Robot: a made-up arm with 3 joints. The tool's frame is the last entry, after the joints.
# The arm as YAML. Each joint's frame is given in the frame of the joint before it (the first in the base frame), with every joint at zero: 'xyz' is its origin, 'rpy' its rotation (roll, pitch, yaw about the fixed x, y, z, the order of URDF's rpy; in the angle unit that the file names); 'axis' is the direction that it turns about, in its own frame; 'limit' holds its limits. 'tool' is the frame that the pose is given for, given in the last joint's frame.
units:
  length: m
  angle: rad
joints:
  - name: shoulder
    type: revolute
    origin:
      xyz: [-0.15, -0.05, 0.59]
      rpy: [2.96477, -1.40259, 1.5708]
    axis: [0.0, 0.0, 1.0]
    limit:
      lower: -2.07
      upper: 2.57
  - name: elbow
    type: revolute
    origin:
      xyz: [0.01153, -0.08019, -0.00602]
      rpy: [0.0, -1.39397, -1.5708]
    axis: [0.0, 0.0, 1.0]
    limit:
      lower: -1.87
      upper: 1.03
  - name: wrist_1
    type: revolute
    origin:
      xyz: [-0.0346, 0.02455, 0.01]
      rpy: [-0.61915, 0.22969, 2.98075]
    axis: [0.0, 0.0, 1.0]
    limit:
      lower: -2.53
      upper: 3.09
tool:
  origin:
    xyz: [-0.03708, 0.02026, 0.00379]
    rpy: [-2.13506, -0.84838, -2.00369]
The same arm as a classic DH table. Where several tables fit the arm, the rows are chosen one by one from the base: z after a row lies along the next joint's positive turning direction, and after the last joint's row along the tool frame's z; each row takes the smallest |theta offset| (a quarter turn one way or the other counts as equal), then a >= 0, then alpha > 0; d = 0 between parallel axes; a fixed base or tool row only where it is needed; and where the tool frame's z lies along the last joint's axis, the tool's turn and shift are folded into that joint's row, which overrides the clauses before.
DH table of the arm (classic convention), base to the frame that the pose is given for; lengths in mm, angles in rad. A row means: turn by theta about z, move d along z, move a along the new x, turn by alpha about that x. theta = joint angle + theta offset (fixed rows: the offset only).
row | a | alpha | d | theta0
base (fixed) | -138.7 | -1.7364 | 577.3 | -0.1793
shoulder | -11.5 | 1.394 | -68.7 | 1.5409
elbow | -42 | 0.6551 | -63.4 | 1.1007
wrist_1 | 15.5 | -1.9322 | -21.3 | 1.0776
tool (fixed) | 0 | 0 | -42 | -0.9307
Joint limits (rad, base to tool): -2.07..2.57 -1.87..1.03 -2.53..3.09

